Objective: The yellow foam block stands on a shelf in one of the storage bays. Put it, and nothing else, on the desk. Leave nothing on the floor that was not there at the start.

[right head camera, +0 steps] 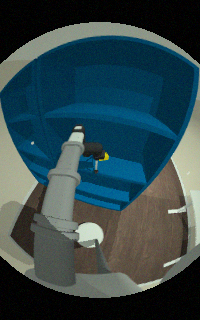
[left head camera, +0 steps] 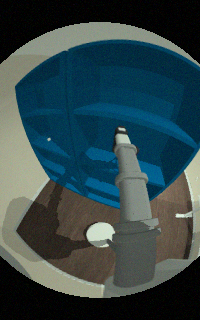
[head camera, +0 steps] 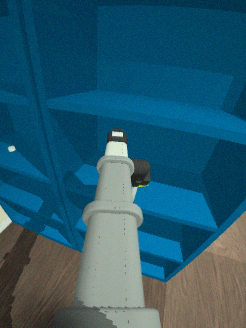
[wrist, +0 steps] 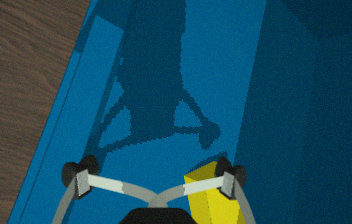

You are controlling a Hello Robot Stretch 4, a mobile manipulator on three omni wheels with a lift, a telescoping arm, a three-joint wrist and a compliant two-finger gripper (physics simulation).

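Frame: origin at the robot's base, x ahead, y down, z left, level; centimetres.
Where they show: gripper, fingertip midpoint: (wrist: 157, 169); robot's base, origin of the base link: (right head camera: 89, 234) (left head camera: 100, 233).
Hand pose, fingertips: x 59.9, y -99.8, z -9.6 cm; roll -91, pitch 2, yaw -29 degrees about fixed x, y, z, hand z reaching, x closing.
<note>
Each offset is from my fingertips to the top centre of the thing. Level surfaces: height alone.
The yellow foam block {dx +10.2, dy -1.0, dz -6.3 cm} (wrist: 220, 207) (right head camera: 104, 156) (head camera: 143, 186) stands on a blue shelf {dy +3.5 cm} (wrist: 215, 60) (right head camera: 125, 167) (head camera: 180, 202) in the right-hand bay. In the wrist view it is at the bottom, right of centre, partly hidden by the right finger and cut off by the frame edge. My gripper (wrist: 157, 169) is open, with its fingers wide apart. The right fingertip overlaps the block's upper end in that view; whether they touch I cannot tell. The left fingertip is over the shelf's front side. The block is not between closed fingers. The desk cannot be made out.
A blue upright divider (head camera: 42, 115) separates the two bays. A small white object {dx +39.4, dy +1.1, dz +93.4 cm} (head camera: 12, 148) (left head camera: 49, 139) (right head camera: 32, 143) is in the left bay. Another shelf (head camera: 150, 110) crosses above the gripper. A white disc (left head camera: 100, 234) (right head camera: 92, 234) is on the floor near the robot.
</note>
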